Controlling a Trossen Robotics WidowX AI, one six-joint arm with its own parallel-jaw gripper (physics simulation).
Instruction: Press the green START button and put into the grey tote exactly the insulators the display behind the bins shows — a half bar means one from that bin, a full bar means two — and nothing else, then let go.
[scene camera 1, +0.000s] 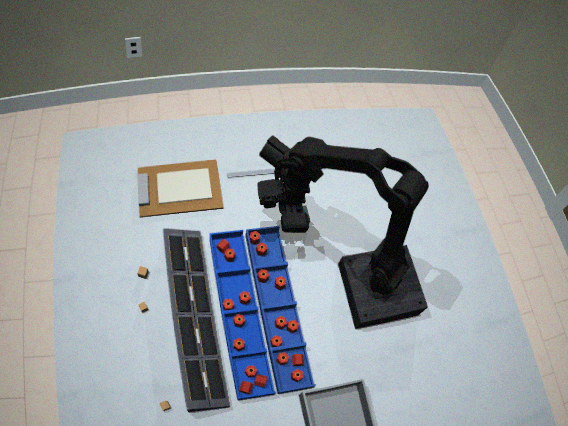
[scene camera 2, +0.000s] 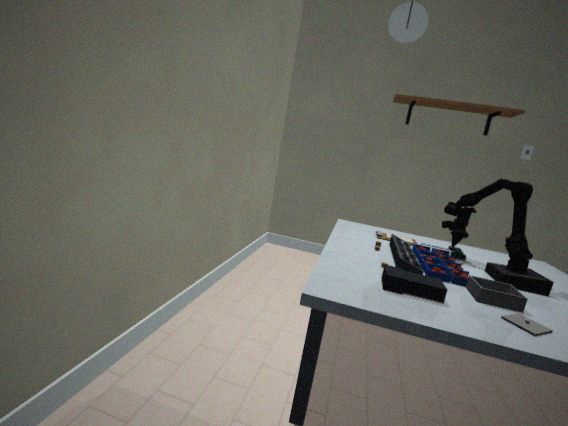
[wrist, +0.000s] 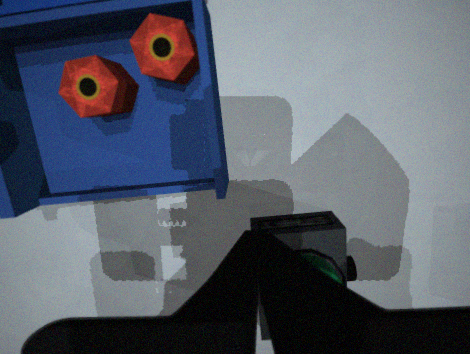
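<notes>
There's a green START button (wrist: 320, 237) here, along with a display panel (scene camera 1: 208, 404) and a dark box (scene camera 2: 394, 279). There's a grey tote (scene camera 1: 352, 396) as well, and you'd also see the tote (scene camera 2: 486, 291). My gripper (scene camera 1: 283, 216) is shut and holds nothing, and you'd see the gripper (wrist: 255, 241) too.
</notes>
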